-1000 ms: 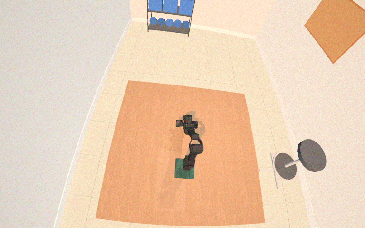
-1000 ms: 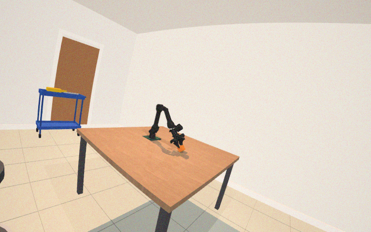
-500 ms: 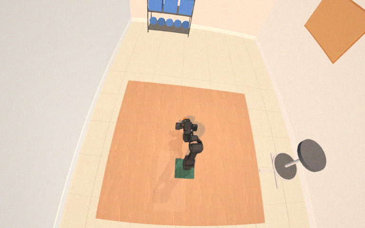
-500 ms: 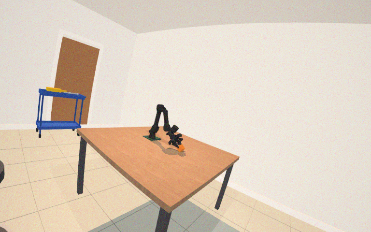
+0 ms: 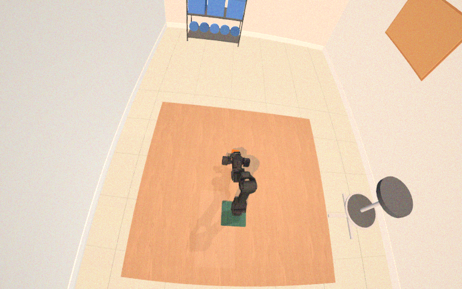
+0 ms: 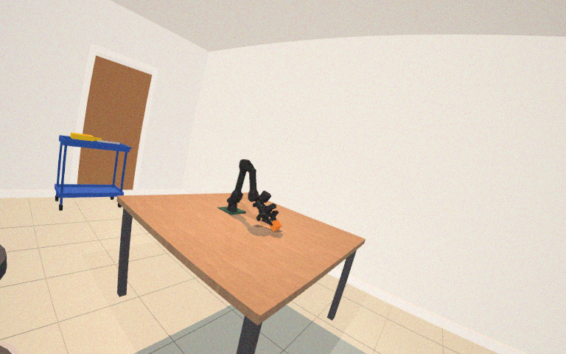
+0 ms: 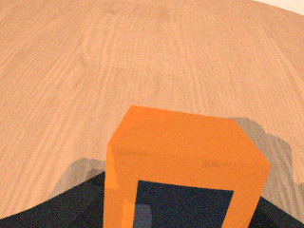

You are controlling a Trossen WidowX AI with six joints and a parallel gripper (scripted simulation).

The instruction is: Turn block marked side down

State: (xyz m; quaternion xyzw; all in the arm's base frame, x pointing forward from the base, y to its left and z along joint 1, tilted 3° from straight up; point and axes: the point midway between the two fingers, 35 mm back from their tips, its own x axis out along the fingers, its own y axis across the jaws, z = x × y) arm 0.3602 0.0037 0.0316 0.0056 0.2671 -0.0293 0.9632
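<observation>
The block lies 1 cm behind my gripper tip.
</observation>
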